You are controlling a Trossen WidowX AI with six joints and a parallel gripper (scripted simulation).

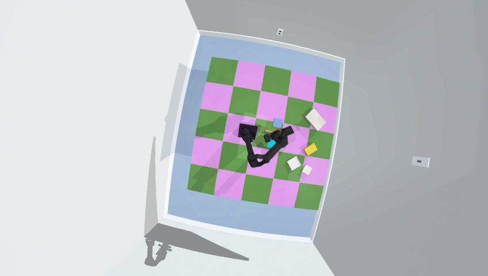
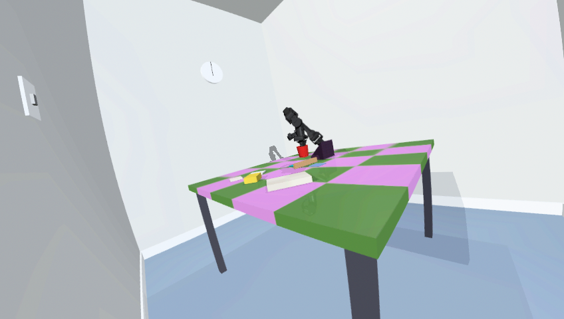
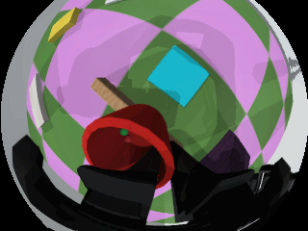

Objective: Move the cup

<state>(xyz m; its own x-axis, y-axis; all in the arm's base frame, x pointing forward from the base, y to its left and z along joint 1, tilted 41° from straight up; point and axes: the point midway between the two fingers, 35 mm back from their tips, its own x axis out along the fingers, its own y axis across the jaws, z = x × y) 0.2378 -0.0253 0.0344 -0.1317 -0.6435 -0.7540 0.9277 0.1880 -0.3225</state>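
My gripper tip is 4 cm short of the green marble, 2 cm to the right of it and 2 cm above it. Also, from my gripper tip: cyan pad 1 cm ahead, 8 cm to the right, 10 cm below; then red cup 3 cm ahead, 1 cm to the left; then wooden bar 3 cm ahead, 2 cm to the left, 9 cm below.
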